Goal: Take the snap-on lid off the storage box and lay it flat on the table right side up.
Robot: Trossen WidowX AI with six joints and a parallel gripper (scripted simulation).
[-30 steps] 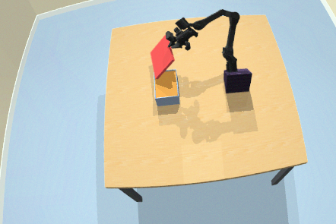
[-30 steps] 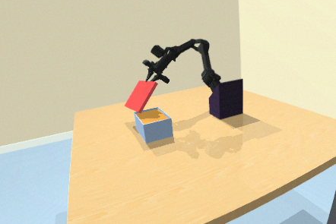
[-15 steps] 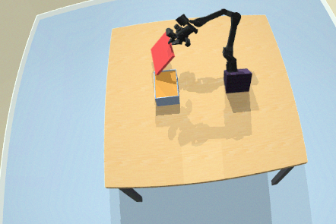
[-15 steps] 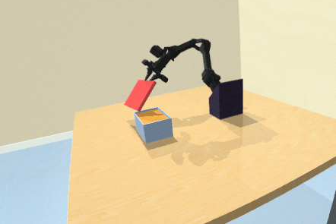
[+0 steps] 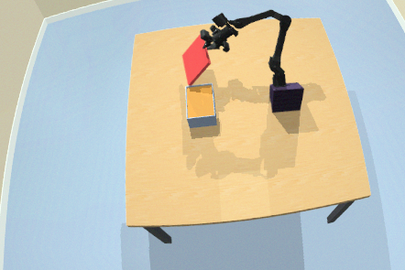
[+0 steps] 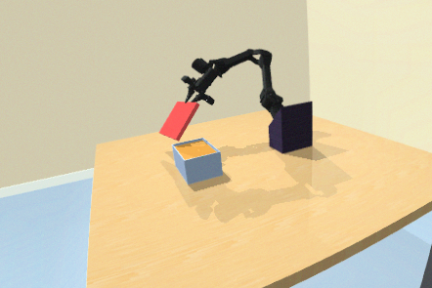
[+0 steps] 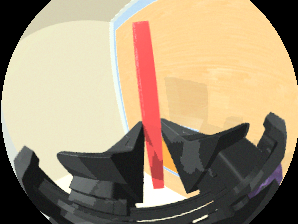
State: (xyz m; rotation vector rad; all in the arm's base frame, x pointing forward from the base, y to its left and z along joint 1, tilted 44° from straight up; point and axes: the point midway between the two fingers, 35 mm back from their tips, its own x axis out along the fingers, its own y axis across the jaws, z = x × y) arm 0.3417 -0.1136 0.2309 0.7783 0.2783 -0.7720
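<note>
The lid is 60 mm below my gripper tip, 60 mm ahead of it and 10 mm to the left of it. The rest, counted from my gripper tip: blue storage box 240 mm to the left, 180 mm below, 60 mm ahead.
</note>
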